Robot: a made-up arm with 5 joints.
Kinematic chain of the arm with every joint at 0, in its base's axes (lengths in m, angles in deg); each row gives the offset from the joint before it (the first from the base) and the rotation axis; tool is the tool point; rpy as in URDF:
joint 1: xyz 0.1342 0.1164 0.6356 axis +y
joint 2: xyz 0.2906 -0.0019 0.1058 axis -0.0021 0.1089 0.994
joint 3: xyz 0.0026 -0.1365 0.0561 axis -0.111 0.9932 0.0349
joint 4: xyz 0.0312 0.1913 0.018 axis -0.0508 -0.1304 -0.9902
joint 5: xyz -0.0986 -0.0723 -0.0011 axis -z
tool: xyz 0.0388 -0.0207 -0.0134 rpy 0 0 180
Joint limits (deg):
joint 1: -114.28..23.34
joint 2: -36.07..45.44
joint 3: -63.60..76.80
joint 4: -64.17..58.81
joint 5: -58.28..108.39
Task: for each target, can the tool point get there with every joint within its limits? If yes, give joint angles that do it. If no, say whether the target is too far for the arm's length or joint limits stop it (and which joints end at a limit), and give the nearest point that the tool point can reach.
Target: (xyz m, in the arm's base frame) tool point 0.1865 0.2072 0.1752
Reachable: no: joint limits stop it (at a limit: joint 1, joint 3, joint 5) | nearest point 0.3965 0.1846 0.5880 | short by 0.464 m
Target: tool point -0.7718 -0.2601 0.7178
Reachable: no: too far | nearest point -0.2271 0.0213 0.8331 | short by 0.624 m
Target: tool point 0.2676 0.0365 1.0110
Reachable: yes | joints -43.37 6.46 -18.28 -46.82 41.29
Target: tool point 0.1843 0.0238 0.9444
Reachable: yes | joints -45.00 27.10 10.96 -3.53 90.95
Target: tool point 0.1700 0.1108 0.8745
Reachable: yes | joints -54.41 -16.31 -39.00 17.16 58.33
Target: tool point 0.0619 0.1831 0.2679
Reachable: no: joint limits stop it (at a limit: joint 1, joint 4, joint 5) | nearest point -0.0845 0.1376 0.6822 | short by 0.442 m
